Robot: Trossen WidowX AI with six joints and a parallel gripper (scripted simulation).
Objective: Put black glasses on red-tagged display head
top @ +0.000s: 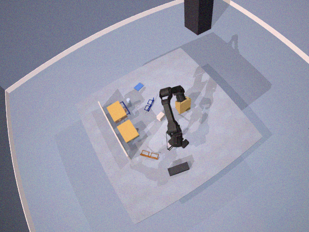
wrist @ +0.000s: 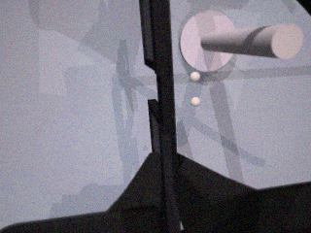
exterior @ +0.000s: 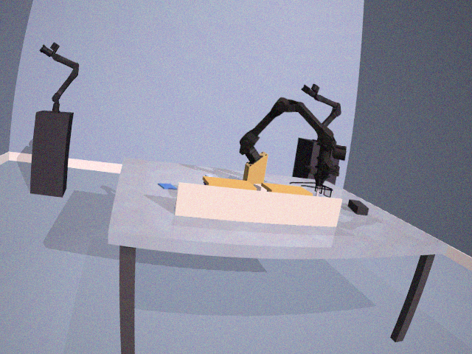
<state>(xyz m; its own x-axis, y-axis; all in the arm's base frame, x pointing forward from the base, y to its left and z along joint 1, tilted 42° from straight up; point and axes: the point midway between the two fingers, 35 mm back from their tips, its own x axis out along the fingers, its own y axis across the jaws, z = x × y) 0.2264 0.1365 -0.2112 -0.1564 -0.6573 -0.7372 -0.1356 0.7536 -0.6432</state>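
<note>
Right now my gripper tip is 30 mm past the white cube, 280 mm to the left of it and 40 mm above it. Round my gripper tip: beige board: 360 mm ahead, 420 mm to the right, 10 mm below; black box: 120 mm ahead, 180 mm to the left, 50 mm below; display head: 230 mm ahead, 520 mm to the right, 10 mm below.
</note>
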